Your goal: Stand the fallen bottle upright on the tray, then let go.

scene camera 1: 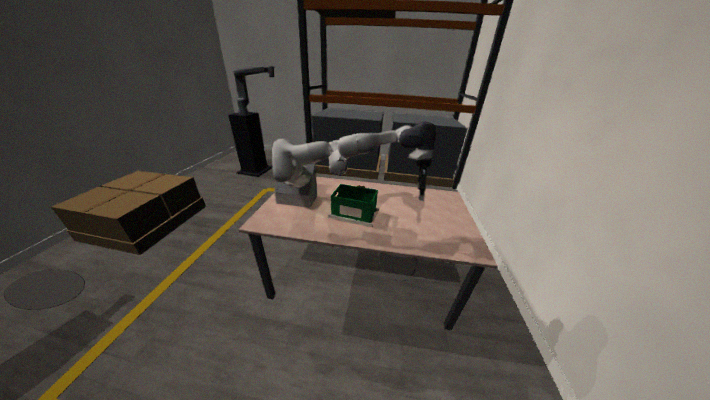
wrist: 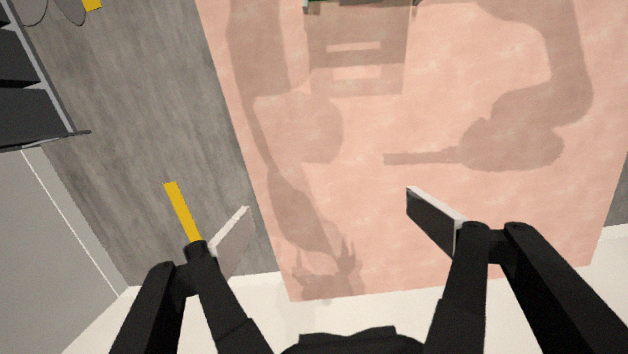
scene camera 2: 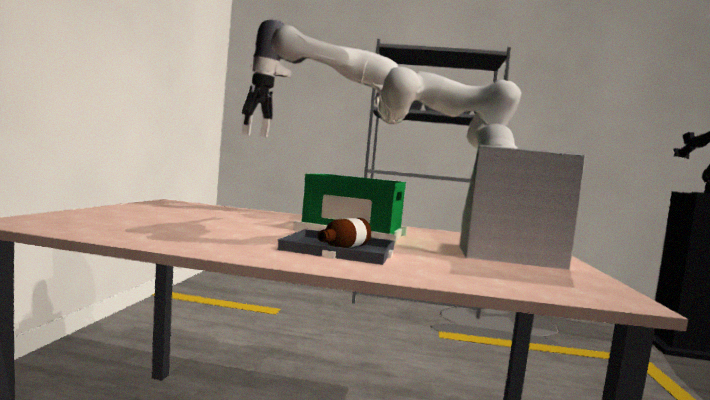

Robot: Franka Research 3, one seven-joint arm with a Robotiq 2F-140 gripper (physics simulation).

Labels:
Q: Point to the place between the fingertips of my gripper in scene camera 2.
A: At 254, 135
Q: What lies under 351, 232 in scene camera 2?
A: A brown bottle.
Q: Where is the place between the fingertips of my gripper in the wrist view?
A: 328, 210

